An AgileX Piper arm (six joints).
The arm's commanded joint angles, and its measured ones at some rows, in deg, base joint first. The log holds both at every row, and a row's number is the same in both.
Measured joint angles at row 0:
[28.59, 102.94, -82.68, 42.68, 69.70, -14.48]
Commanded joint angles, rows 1 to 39:
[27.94, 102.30, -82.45, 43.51, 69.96, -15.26]
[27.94, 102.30, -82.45, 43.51, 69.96, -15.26]
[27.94, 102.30, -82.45, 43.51, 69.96, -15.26]
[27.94, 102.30, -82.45, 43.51, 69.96, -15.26]
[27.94, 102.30, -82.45, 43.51, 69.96, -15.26]
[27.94, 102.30, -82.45, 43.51, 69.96, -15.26]
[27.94, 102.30, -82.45, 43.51, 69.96, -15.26]
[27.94, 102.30, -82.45, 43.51, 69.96, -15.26]
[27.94, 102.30, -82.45, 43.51, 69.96, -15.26]
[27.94, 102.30, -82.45, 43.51, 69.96, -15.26]
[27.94, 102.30, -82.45, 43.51, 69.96, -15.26]
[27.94, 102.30, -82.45, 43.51, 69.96, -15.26]
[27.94, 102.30, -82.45, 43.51, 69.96, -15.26]
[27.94, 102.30, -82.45, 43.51, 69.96, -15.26]
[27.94, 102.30, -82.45, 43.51, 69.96, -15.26]
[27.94, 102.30, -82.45, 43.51, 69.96, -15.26]
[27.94, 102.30, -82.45, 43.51, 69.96, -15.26]
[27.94, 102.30, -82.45, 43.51, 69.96, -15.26]
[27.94, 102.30, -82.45, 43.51, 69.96, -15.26]
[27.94, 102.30, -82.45, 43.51, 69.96, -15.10]
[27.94, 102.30, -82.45, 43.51, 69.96, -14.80]
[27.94, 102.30, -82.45, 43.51, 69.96, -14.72]
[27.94, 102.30, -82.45, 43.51, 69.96, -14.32]
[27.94, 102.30, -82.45, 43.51, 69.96, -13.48]
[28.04, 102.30, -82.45, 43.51, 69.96, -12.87]
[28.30, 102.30, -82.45, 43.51, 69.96, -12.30]
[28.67, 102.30, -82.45, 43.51, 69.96, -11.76]
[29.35, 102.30, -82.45, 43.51, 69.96, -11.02]
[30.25, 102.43, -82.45, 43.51, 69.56, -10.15]
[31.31, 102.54, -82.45, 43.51, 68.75, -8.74]
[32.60, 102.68, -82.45, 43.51, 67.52, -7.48]
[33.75, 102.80, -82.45, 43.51, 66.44, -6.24]
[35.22, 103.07, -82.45, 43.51, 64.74, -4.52]
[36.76, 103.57, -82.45, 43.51, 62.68, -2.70]
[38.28, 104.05, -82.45, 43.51, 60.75, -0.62]
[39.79, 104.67, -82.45, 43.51, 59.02, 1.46]
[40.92, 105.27, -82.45, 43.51, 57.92, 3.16]
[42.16, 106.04, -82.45, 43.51, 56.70, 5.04]
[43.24, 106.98, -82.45, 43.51, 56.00, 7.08]
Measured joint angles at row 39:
[39.14, 104.67, -82.68, 42.92, 60.49, 0.00]
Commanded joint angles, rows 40 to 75:
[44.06, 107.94, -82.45, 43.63, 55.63, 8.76]
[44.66, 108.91, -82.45, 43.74, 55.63, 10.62]
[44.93, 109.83, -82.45, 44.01, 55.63, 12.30]
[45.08, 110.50, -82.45, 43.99, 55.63, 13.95]
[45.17, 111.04, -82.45, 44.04, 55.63, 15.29]
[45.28, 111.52, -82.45, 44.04, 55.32, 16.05]
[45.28, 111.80, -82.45, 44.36, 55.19, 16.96]
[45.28, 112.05, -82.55, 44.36, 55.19, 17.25]
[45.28, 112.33, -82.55, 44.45, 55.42, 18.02]
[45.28, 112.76, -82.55, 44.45, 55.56, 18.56]
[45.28, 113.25, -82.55, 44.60, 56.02, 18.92]
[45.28, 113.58, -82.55, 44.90, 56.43, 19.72]
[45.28, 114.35, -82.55, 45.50, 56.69, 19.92]
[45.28, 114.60, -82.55, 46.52, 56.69, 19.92]
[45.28, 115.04, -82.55, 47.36, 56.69, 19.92]
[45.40, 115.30, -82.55, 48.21, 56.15, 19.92]
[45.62, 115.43, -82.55, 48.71, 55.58, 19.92]
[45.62, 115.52, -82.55, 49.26, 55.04, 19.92]
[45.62, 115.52, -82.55, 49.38, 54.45, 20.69]
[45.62, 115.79, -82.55, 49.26, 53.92, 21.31]
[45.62, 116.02, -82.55, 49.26, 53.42, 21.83]
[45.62, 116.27, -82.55, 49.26, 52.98, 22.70]
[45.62, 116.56, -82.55, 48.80, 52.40, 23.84]
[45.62, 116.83, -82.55, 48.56, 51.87, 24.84]
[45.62, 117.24, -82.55, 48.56, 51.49, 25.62]
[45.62, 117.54, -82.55, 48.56, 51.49, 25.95]
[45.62, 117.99, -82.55, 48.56, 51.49, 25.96]
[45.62, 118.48, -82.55, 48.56, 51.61, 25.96]
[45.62, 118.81, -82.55, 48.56, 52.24, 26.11]
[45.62, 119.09, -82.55, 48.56, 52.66, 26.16]
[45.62, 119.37, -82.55, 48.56, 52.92, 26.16]
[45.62, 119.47, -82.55, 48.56, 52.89, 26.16]
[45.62, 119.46, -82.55, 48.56, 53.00, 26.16]
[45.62, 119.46, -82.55, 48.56, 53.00, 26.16]
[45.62, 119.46, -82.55, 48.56, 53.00, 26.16]
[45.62, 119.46, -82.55, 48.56, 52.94, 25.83]
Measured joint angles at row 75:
[45.40, 119.70, -82.68, 48.65, 52.17, 25.96]
